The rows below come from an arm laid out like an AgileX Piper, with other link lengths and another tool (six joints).
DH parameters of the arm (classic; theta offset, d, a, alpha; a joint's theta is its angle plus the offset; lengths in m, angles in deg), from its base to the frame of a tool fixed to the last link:
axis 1: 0 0.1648 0 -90
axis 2: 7.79 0 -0.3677 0
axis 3: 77.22 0 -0.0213 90
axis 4: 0 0.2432 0 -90
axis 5: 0 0 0 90
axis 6: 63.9 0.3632 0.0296 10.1
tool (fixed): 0 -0.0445 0 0
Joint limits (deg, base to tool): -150..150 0..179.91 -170..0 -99.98..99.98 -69.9..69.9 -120..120
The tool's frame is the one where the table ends.
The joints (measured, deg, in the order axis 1, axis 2, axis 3, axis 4, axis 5, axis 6), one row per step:
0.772 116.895 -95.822 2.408 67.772 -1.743
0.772 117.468 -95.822 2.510 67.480 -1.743
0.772 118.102 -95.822 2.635 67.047 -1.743
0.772 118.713 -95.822 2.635 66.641 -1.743
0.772 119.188 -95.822 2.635 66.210 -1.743
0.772 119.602 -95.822 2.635 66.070 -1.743
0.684 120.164 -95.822 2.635 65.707 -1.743
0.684 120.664 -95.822 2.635 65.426 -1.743
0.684 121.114 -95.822 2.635 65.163 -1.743
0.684 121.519 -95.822 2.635 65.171 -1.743
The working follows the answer.
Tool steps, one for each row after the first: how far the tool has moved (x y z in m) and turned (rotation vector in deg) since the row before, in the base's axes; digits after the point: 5 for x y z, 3 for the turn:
0.00100 0.00052 -0.00456 0.091 0.283 -0.041
0.00167 0.00063 -0.00501 0.111 0.203 -0.055
0.00147 -0.00002 -0.00495 -0.008 0.205 -0.018
0.00175 -0.00002 -0.00382 -0.007 0.044 -0.019
0.00019 -0.00001 -0.00343 -0.006 0.274 -0.006
0.00126 -0.00076 -0.00461 -0.008 0.199 -0.104
0.00078 -0.00002 -0.00413 -0.007 0.219 -0.012
0.00073 -0.00002 -0.00372 -0.006 0.187 -0.011
-0.00073 -0.00001 -0.00343 -0.005 0.413 0.000

Tool pose at each row, in the base's axes (x y z in m, rotation vector in deg; rounded; the steps above come from the unrounded poses):
0.47594 0.04874 0.10341 -92.395 -153.020 5.460
0.47694 0.04926 0.09885 -92.287 -152.743 5.558
0.47861 0.04988 0.09383 -92.231 -152.505 5.565
0.48008 0.04987 0.08888 -92.158 -152.342 5.736
0.48183 0.04985 0.08507 -92.163 -152.296 5.779
0.48202 0.04984 0.08163 -92.040 -152.091 5.999
0.48328 0.04907 0.07703 -92.082 -151.860 6.161
0.48406 0.04905 0.07290 -91.994 -151.691 6.340
0.48479 0.04904 0.06918 -91.921 -151.545 6.492
0.48405 0.04903 0.06575 -91.722 -151.242 6.817

